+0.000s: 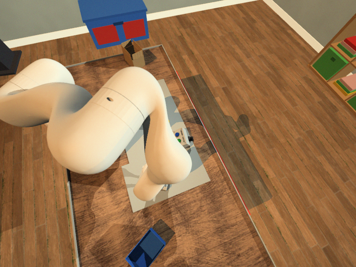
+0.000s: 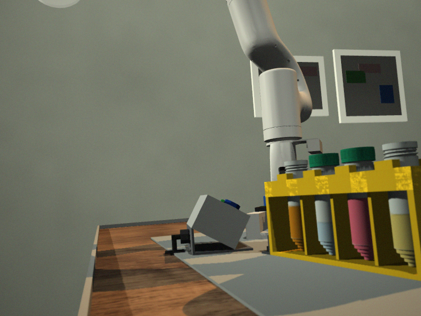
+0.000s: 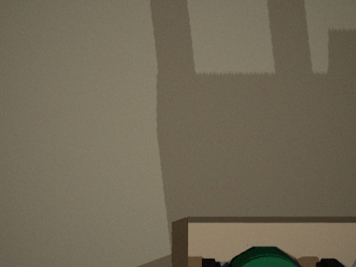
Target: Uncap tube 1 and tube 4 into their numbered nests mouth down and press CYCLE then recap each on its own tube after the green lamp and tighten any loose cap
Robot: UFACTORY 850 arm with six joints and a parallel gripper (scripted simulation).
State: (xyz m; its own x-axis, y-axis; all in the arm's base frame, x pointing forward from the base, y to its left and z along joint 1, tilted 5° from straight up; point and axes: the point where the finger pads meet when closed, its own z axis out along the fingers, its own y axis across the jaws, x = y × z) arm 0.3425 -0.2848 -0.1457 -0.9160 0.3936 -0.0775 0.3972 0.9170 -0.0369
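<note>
Right now the green cap is 20 mm below my hand. From my hand the other things lie so: blue cycle key (160 mm ahead, 260 mm to the left, 30 mm above); then grey key housing (180 mm ahead, 240 mm to the left, 20 mm above); then green key (160 mm ahead, 220 mm to the left, 30 mm above).
</note>
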